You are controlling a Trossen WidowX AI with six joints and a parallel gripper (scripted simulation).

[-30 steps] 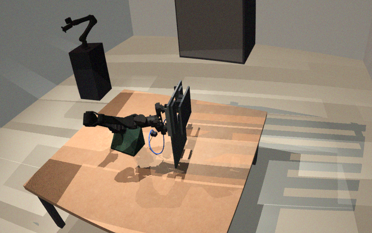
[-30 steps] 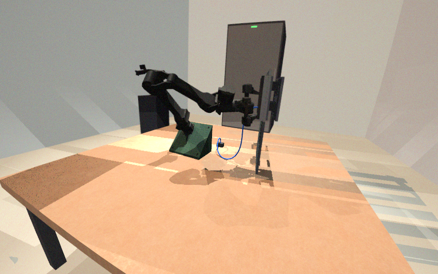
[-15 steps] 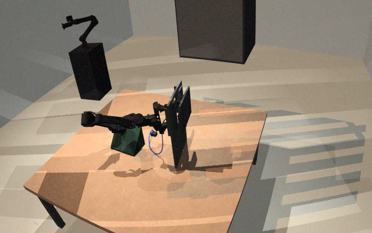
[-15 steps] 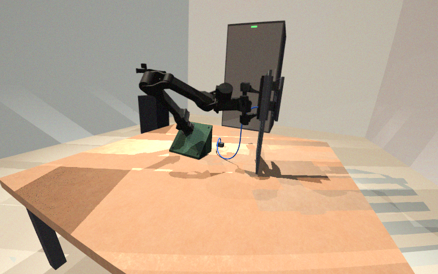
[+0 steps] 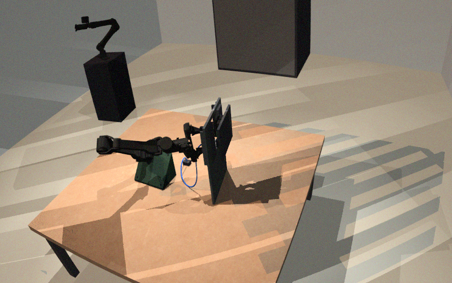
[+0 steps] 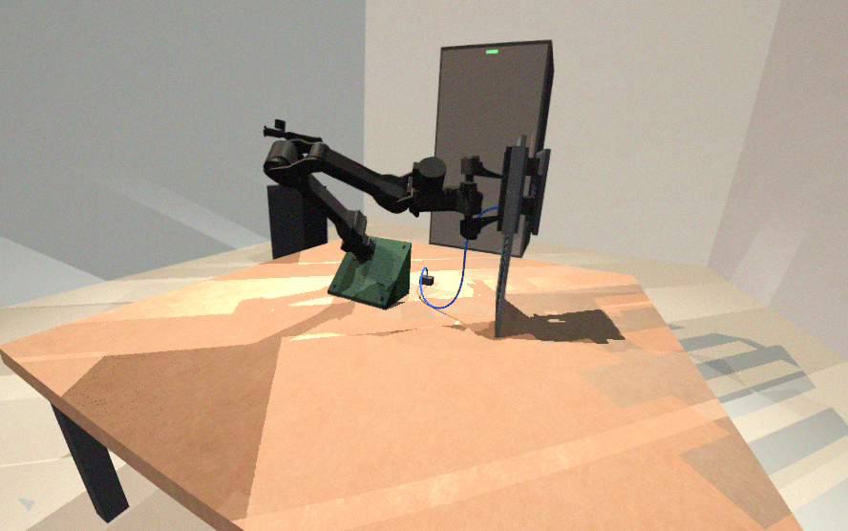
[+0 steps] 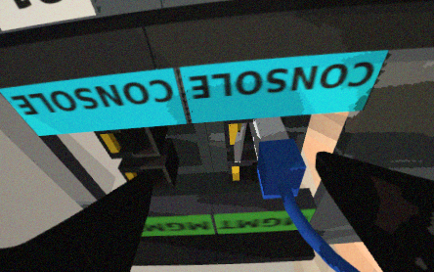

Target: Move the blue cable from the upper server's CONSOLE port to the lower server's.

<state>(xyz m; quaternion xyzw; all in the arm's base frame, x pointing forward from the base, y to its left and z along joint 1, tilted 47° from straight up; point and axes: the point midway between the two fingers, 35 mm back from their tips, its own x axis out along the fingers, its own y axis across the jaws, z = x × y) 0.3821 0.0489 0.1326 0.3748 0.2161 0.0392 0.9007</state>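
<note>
Now: the cable plug 3 cm ahead of my gripper tip, 1 cm to the left of it and 2 cm below it. Also, from my gripper tip: black block (22 cm behind, 16 cm to the left, 30 cm below).
</note>
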